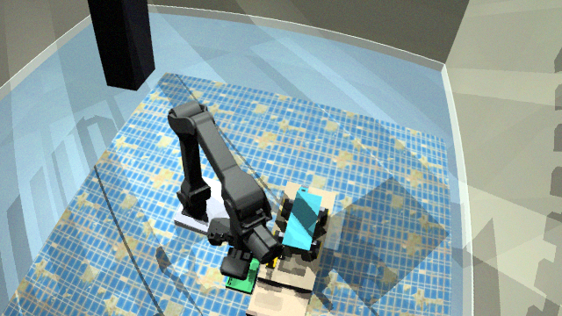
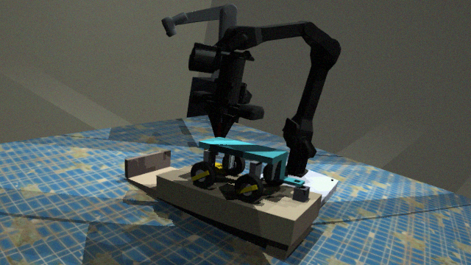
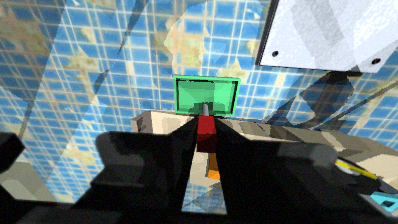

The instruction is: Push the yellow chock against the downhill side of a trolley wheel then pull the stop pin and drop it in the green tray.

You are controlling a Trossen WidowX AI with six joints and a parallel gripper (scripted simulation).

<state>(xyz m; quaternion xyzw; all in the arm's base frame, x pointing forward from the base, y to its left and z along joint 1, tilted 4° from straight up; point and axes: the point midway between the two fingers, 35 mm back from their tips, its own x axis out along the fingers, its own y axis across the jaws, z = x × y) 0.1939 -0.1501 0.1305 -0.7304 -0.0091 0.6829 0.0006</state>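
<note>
The green tray lies 120 mm below my gripper tip. Round my gripper tip: yellow chock (70 mm ahead, 40 mm to the left, 30 mm below); then red-headed stop pin (right at my gripper tip); then trolley (140 mm to the left, 120 mm ahead).
</note>
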